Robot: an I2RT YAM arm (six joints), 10 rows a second.
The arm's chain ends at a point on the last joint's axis. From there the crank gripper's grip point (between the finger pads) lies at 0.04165 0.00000 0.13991 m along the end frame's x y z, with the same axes.
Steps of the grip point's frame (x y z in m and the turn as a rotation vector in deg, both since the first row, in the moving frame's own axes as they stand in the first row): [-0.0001, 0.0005, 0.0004, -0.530, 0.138, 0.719]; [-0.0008, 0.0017, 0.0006, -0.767, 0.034, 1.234]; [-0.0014, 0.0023, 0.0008, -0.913, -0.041, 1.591]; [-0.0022, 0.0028, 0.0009, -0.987, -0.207, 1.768]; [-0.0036, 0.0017, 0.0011, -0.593, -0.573, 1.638]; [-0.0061, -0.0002, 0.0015, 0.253, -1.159, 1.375]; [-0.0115, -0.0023, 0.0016, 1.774, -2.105, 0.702]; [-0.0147, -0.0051, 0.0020, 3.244, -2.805, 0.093]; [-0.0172, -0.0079, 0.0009, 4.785, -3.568, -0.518]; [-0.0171, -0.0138, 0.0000, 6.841, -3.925, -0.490]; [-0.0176, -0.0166, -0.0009, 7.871, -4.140, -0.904]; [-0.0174, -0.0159, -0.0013, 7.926, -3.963, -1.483]
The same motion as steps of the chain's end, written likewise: [-0.0004, -0.0013, 0.0005, -0.530, 0.138, 0.719]; [-0.0009, -0.0011, 0.0006, -0.767, 0.034, 1.234]; [-0.0013, -0.0011, 0.0008, -0.913, -0.041, 1.591]; [-0.0016, -0.0009, 0.0008, -0.987, -0.207, 1.768]; [-0.0022, -0.0009, 0.0007, -0.593, -0.573, 1.638]; [-0.0033, -0.0005, 0.0007, 0.253, -1.159, 1.375]; [-0.0064, 0.0016, 0.0002, 1.774, -2.105, 0.702]; [-0.0078, 0.0028, 0.0004, 3.244, -2.805, 0.093]; [-0.0084, 0.0042, -0.0009, 4.785, -3.568, -0.518]; [-0.0074, 0.0033, -0.0015, 6.841, -3.925, -0.490]; [-0.0073, 0.0033, -0.0022, 7.871, -4.140, -0.904]; [-0.0074, 0.0045, -0.0024, 7.926, -3.963, -1.483]
